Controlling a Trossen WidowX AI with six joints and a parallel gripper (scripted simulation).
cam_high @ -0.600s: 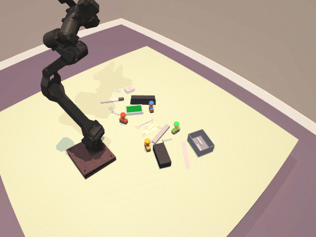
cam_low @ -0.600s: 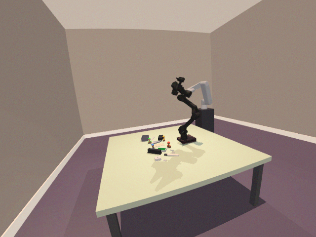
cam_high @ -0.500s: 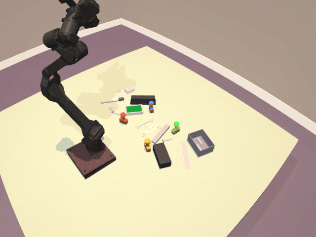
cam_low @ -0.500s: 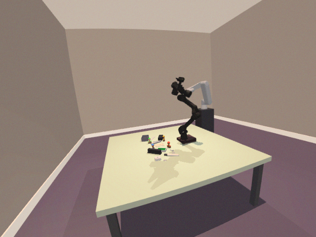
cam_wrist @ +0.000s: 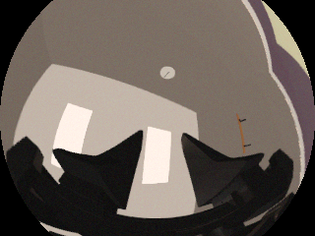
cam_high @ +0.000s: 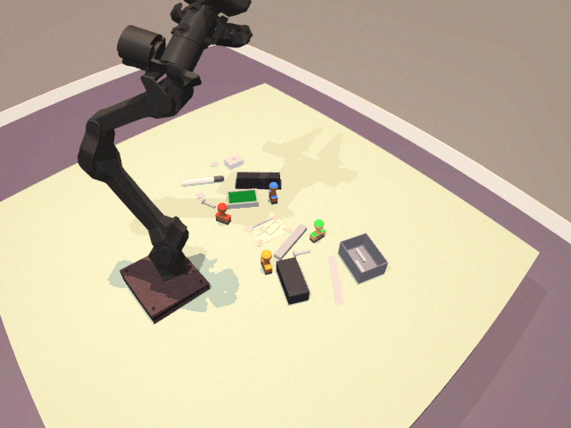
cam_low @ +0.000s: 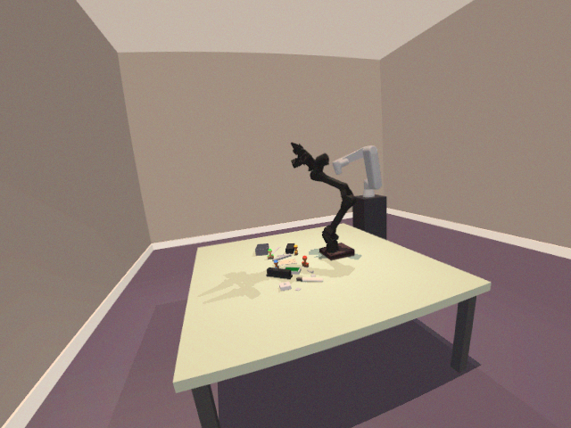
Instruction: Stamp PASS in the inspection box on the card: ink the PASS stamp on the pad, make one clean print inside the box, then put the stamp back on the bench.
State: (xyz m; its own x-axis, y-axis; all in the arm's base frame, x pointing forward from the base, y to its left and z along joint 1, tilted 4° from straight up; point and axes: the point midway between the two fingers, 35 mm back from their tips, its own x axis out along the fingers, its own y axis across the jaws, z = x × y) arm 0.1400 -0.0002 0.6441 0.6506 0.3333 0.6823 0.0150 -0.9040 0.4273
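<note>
Now: gripper tip 170 mm short of the green-knobbed PASS stamp, 110 mm to the left of it and 670 mm above it. Also, from my gripper tip: yellow-knobbed stamp 110 mm to the right, 670 mm below; blue-knobbed stamp 170 mm ahead, 80 mm to the left, 670 mm below; red-knobbed stamp 90 mm to the left, 670 mm below.
</note>
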